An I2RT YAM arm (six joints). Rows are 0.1 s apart.
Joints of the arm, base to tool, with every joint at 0 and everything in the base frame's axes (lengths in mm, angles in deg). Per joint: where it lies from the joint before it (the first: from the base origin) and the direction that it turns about. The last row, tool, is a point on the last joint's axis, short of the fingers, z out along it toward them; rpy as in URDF.
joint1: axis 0 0 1 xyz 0.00 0.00 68.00
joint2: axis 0 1 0 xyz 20.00 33.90 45.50
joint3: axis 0 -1 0 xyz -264.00 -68.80 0.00
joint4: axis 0 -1 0 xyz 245.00 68.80 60.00
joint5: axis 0 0 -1 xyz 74.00 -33.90 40.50
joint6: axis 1 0 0 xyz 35.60 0.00 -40.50
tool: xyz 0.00 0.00 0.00 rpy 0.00 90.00 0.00
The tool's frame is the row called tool.
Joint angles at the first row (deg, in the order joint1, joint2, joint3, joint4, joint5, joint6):
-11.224, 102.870, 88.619, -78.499, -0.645, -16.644
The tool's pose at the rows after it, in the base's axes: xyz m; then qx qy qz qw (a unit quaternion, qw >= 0):
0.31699, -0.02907, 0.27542, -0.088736, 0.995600, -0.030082, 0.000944
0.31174, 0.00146, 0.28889, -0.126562, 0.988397, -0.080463, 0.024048
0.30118, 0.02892, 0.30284, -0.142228, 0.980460, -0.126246, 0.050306
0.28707, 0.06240, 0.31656, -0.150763, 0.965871, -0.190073, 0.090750
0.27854, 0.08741, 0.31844, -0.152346, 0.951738, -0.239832, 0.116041
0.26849, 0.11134, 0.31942, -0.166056, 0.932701, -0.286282, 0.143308
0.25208, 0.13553, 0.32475, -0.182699, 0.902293, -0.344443, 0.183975
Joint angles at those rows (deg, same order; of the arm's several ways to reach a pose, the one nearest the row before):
-4.862, 99.810, 88.620, -78.106, 3.377, -15.069
1.279, 97.253, 88.597, -77.602, 8.885, -13.606
7.158, 94.520, 88.509, -77.800, 14.371, -10.131
14.961, 92.029, 88.509, -77.930, 22.851, -4.514
20.907, 91.766, 88.247, -78.237, 29.889, 0.514
26.720, 91.743, 87.961, -78.694, 36.687, 4.032
33.366, 91.308, 87.964, -80.292, 45.626, 7.793

